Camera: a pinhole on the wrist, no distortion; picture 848 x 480 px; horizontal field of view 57.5 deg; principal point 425.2 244.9 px. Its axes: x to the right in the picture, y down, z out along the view. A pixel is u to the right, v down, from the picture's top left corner.
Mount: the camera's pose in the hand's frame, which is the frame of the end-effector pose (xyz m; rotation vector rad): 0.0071 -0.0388 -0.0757 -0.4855 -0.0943 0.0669
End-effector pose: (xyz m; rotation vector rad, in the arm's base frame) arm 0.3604 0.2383 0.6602 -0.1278 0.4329 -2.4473
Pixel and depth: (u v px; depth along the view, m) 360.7 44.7 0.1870
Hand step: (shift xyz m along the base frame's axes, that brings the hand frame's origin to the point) 0.0445 -0.0170 0.1031
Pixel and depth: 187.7 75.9 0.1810
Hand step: 0.0742 0.0095 0.0915
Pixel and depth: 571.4 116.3 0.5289
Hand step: 0.1231 -0.2553 0.3656
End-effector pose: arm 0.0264 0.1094 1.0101 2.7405 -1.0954 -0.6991
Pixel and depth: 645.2 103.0 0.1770
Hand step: -0.0316 -0.0338 -0.0980
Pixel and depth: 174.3 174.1 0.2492
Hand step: -0.1609 0.0407 -0.0815
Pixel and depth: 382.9 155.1 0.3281
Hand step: -0.1809 -0.0117 -0.1669
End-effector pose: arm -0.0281 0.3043 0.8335 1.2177 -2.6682 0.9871
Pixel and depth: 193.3 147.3 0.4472
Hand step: 0.1146 -0.0244 -0.3726
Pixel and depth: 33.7 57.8 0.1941
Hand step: 0.0977 0.0105 -0.1198
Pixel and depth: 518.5 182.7 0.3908
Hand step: -0.0312 -0.1143 -0.2868
